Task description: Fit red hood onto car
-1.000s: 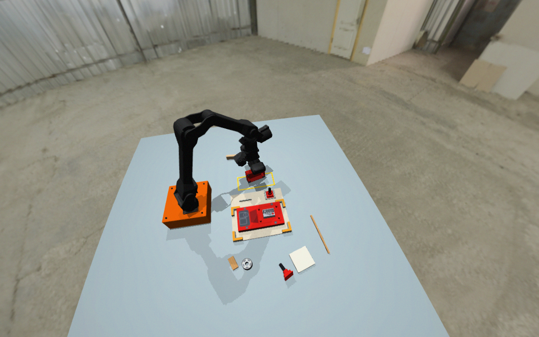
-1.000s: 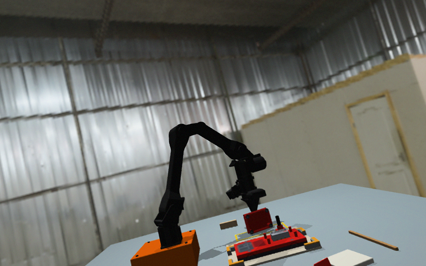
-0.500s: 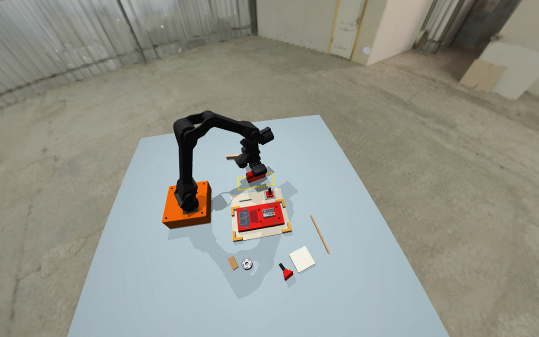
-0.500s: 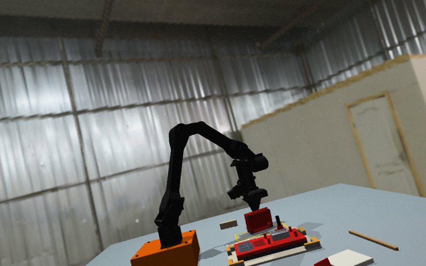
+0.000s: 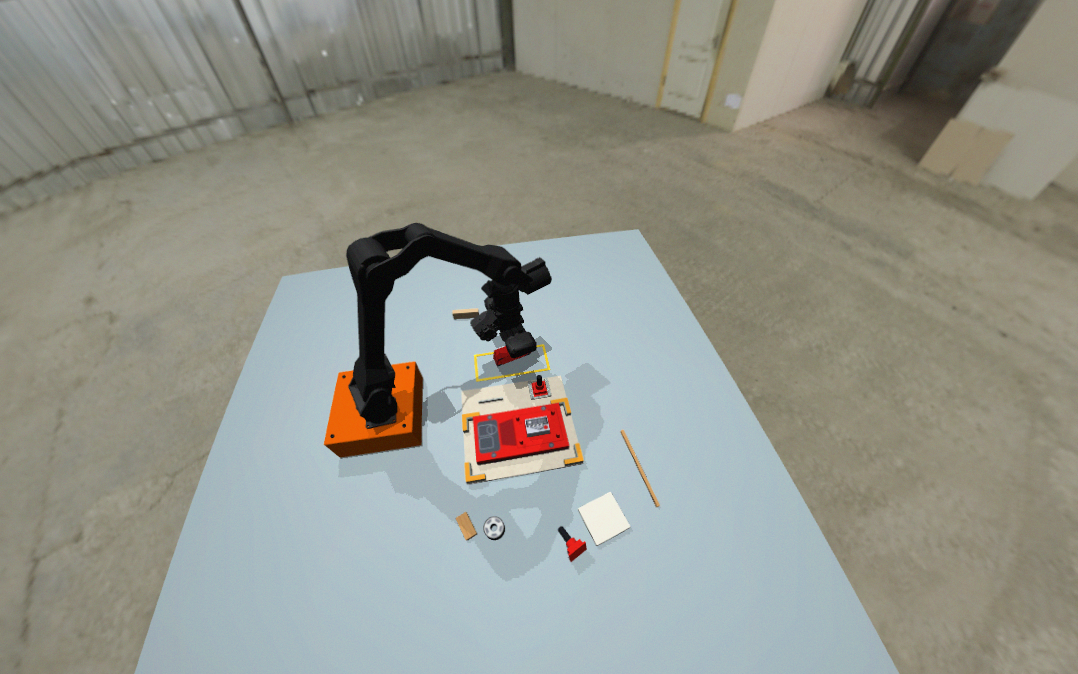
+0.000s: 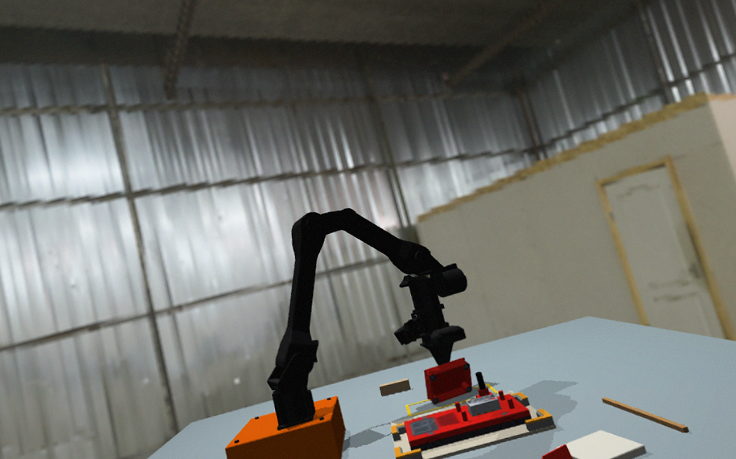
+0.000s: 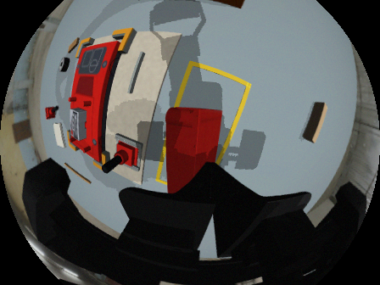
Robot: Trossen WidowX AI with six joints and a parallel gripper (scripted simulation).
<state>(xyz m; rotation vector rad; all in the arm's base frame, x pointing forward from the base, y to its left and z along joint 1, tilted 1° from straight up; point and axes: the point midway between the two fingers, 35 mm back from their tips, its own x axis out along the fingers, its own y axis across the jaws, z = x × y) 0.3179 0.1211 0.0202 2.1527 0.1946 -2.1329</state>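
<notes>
My gripper tip is 10 mm to the left of the red hood and 10 mm above it. Also, from my gripper tip: wood block: 380 mm to the right, 180 mm behind, 50 mm below; then wooden stick: 360 mm to the right, 190 mm ahead, 50 mm below; then cream jig: 210 mm to the right, 40 mm below, 30 mm behind.
</notes>
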